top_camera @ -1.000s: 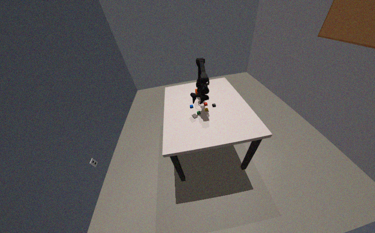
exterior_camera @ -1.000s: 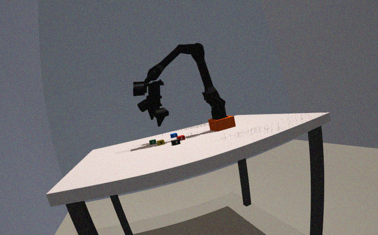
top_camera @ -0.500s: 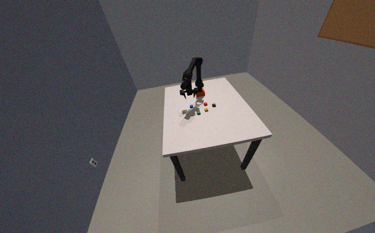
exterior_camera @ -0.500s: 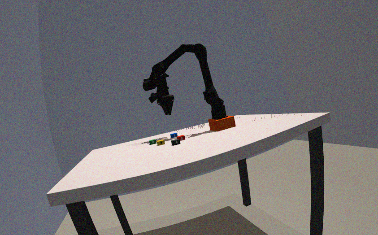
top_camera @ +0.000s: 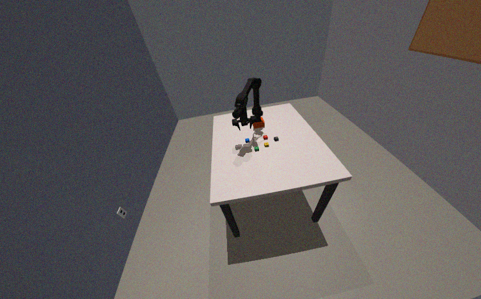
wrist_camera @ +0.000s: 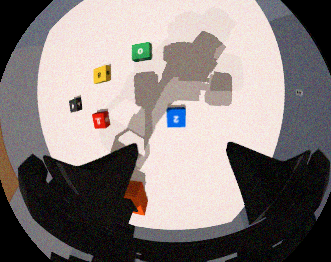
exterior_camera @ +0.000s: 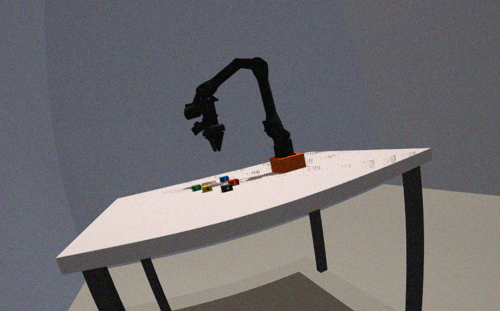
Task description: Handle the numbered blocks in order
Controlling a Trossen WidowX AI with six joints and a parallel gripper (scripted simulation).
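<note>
Right now the green block is 130 mm ahead of my gripper tip, 110 mm below it and 50 mm to the left of it. The rest, counted from my gripper tip: red block (160 mm to the left, 110 mm below, 10 mm ahead); blue block (110 mm below, 10 mm to the left); yellow block (140 mm to the left, 110 mm below, 110 mm ahead).
</note>
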